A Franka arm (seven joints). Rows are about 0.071 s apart.
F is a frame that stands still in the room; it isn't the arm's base.
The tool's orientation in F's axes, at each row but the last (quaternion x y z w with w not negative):
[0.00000, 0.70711, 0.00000, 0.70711]
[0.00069, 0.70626, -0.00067, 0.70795]
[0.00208, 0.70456, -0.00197, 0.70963]
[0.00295, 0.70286, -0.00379, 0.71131]
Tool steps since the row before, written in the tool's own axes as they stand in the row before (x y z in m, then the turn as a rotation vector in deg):
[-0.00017, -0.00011, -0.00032, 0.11, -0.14, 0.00]
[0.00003, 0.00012, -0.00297, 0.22, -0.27, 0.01]
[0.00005, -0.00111, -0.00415, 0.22, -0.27, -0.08]
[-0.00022, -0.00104, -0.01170, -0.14, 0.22, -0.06]
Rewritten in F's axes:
[-0.00032, -0.00011, 0.00017, 0.00, -0.14, -0.11]
[-0.00297, 0.00013, -0.00004, 0.01, -0.27, -0.22]
[-0.00416, -0.00109, -0.00008, -0.08, -0.27, -0.22]
[-0.01171, -0.00093, 0.00008, -0.06, 0.22, 0.14]

